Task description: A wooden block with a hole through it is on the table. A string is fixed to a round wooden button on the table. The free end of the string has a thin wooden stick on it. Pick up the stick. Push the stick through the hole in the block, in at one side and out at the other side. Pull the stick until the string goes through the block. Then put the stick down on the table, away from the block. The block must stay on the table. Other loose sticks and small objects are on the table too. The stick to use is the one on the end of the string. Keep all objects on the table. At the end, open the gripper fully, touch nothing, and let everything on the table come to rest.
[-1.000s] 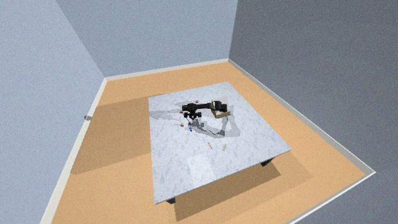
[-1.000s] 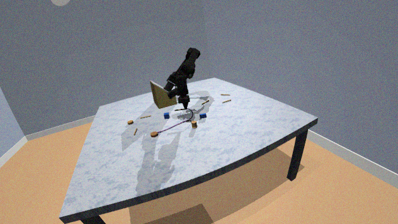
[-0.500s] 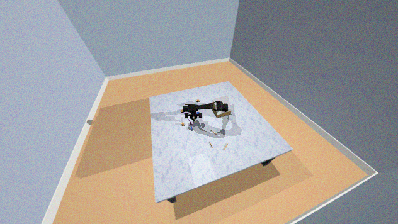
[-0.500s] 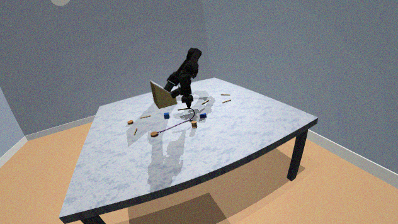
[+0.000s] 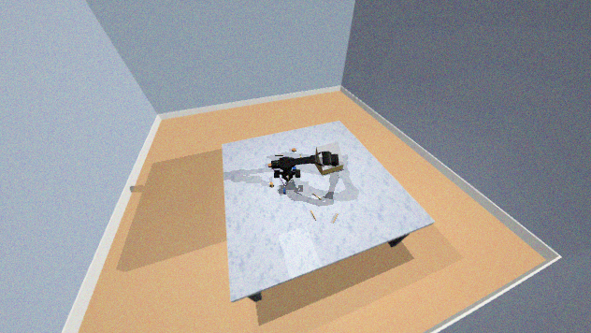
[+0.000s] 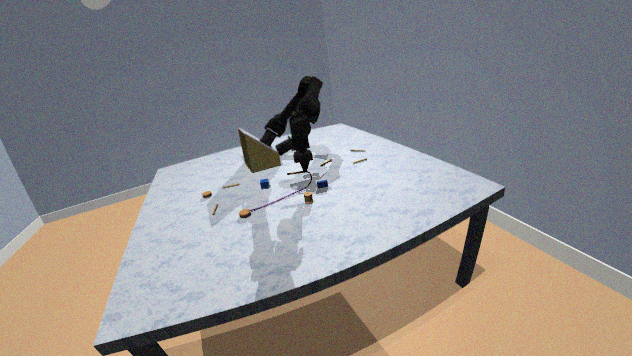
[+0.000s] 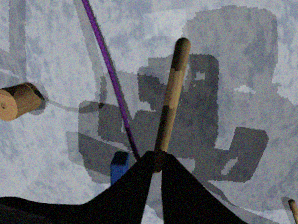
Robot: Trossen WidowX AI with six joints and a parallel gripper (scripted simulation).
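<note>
My gripper tip is 15 cm to the left of the blue block, 8 cm past it and 4 cm above it. Also, from my gripper tip: thin stick (1 cm to the right); short wooden cylinder (12 cm ahead, 4 cm below, 3 cm to the right).
</note>
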